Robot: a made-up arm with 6 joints.
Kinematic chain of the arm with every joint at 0, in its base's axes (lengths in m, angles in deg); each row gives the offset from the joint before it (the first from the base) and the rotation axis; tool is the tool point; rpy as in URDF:
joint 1: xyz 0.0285 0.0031 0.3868 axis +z
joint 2: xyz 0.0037 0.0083 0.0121 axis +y
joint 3: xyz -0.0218 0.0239 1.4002 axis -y
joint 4: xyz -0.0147 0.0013 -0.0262 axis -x
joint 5: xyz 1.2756 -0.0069 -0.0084 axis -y
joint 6: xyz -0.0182 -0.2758 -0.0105 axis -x
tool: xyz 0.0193 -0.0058 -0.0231 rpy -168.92 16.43 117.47
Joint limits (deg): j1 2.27..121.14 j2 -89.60..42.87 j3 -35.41..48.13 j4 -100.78..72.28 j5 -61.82..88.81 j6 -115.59..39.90
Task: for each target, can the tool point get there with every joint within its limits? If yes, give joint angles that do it. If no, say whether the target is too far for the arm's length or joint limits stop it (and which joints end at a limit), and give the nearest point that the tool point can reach.
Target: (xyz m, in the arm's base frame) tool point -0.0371 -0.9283 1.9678
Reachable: yes | joints 72.66 -73.31 1.94 -13.35 -6.33 -69.53
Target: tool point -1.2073 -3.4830 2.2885
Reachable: no: too far | nearest point -0.7483 -2.1881 1.5873 | short by 1.542 m
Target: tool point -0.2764 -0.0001 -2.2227
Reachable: no: joint limits stop it (at a limit: joint 1, joint 2, joint 3) | nearest point -0.4999 0.7261 0.1103 | short by 2.454 m
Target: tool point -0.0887 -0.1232 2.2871
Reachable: yes | joints 41.93 -47.19 13.62 -71.70 -15.10 -52.69
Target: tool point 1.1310 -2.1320 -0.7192
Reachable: no: joint limits stop it (at a limit: joint 2, joint 3, joint 4, joint 5) | nearest point 1.1692 -2.2059 1.0321 | short by 1.753 m
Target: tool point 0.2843 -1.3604 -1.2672
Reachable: no: joint limits stop it (at a limit: joint 1, joint 2, joint 3) | nearest point 1.0152 -0.1502 0.1348 | short by 1.991 m
